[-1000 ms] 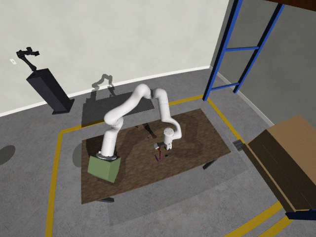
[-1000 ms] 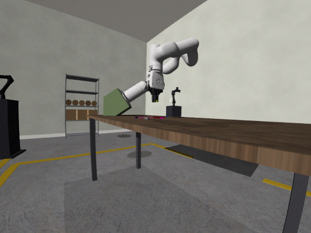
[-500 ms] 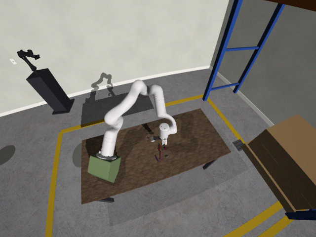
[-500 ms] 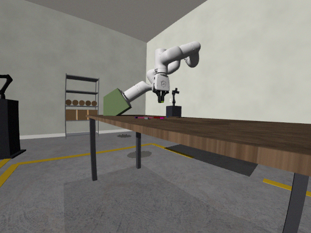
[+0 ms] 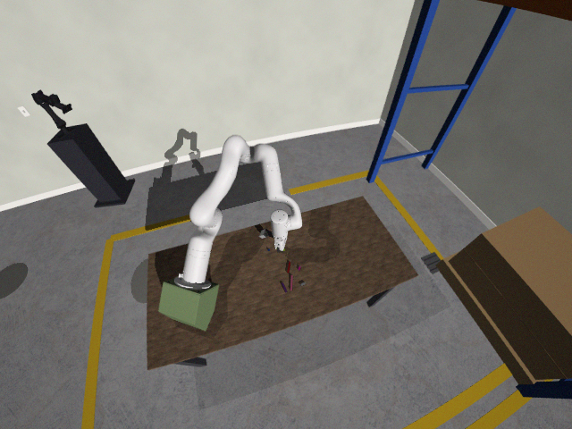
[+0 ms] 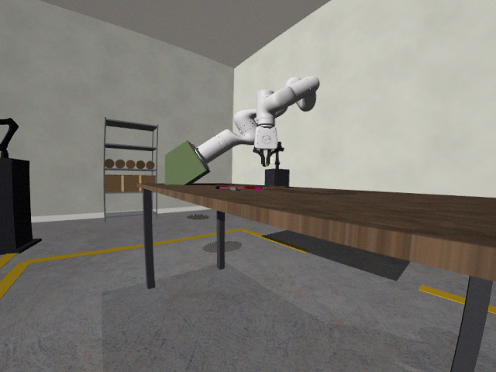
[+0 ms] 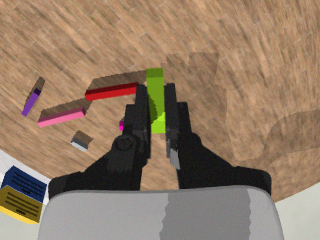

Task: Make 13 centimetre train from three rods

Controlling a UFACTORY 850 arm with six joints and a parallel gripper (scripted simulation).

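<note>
Right now the blue rod is 12 cm below my hand, 7 cm behind it and 6 cm to the left of it. Also, from my hand: lime rod: 2 cm below; magenta rod: 12 cm below, 10 cm ahead, 9 cm to the right; red rod: 12 cm below, 8 cm to the right, 4 cm ahead.
</note>
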